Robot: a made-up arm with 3 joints.
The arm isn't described. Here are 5 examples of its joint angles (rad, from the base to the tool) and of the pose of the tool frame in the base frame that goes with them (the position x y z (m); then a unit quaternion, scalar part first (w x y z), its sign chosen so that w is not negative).
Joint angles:
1: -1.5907 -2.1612 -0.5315
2: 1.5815 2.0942 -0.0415
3: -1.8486 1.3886 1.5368
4: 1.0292 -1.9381 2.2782
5: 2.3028 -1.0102 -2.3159
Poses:
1: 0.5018 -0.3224 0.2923 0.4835 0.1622 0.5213 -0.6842
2: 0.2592 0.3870 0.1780 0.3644 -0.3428 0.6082 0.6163
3: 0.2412 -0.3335 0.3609 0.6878 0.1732 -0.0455 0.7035
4: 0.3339 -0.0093 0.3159 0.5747 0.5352 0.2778 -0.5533
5: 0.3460 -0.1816 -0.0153 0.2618 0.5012 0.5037 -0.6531
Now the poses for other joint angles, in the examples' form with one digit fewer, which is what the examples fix.
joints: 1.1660 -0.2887 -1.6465
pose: 0.137 0.165 -0.067 0.504 -0.458 -0.660 0.318
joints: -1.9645 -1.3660 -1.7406
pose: 0.376 -0.165 0.388 0.679 0.148 0.009 -0.719
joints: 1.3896 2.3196 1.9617
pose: 0.070 0.189 -0.015 0.317 0.727 -0.582 -0.179
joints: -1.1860 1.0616 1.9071
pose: 0.328 -0.033 0.508 0.645 -0.063 0.419 0.636
